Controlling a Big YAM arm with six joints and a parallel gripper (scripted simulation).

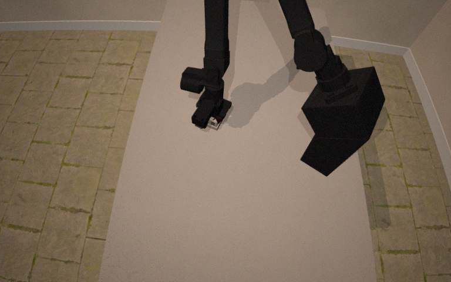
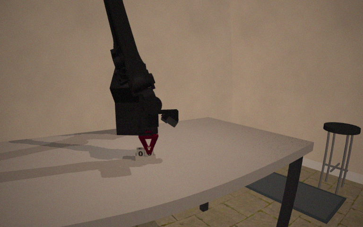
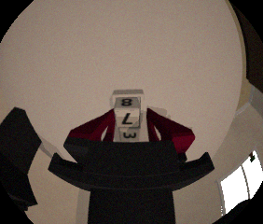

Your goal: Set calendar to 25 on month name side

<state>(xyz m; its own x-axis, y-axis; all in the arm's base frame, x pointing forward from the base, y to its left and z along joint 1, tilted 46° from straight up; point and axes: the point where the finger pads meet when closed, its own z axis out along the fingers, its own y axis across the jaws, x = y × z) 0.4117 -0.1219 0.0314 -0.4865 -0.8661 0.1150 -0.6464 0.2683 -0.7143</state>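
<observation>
My hand is 10 mm past the pale tray, 10 mm to the left of it and 20 mm above it.
</observation>
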